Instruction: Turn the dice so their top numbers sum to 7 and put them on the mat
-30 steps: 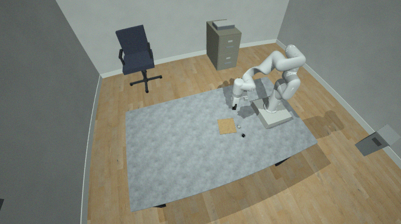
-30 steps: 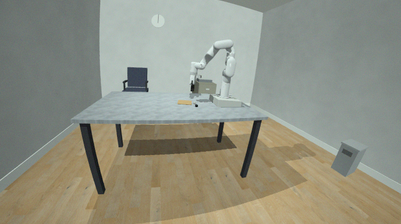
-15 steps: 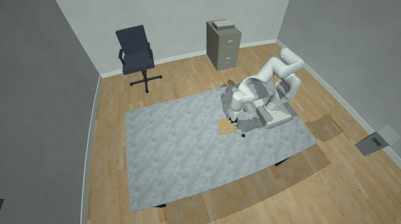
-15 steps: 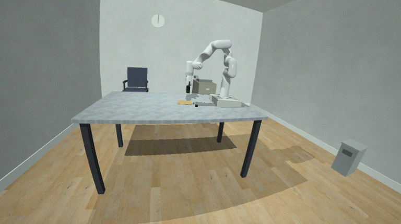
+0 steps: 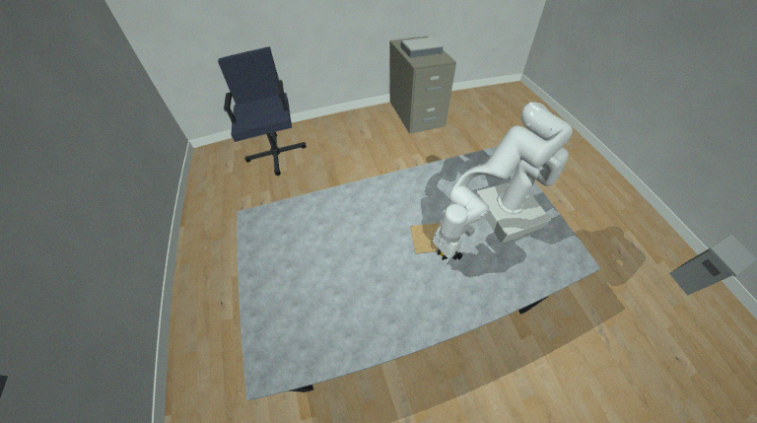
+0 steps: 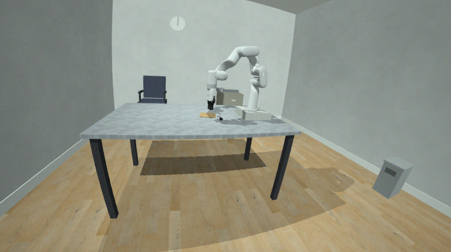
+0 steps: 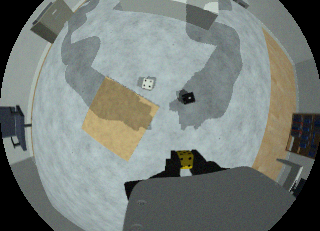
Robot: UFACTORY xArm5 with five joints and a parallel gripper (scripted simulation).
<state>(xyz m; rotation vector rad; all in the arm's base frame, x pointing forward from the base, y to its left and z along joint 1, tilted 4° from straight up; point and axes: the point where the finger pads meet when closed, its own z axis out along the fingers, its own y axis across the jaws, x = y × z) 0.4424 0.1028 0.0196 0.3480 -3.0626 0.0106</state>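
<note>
The yellow die is 10 mm below my hand. Round my hand: white die: 100 mm behind, 80 mm to the right, 100 mm below; black die: 100 mm behind, 10 mm to the left, 100 mm below; tan mat: 20 mm behind, 130 mm to the right, 110 mm below.
</note>
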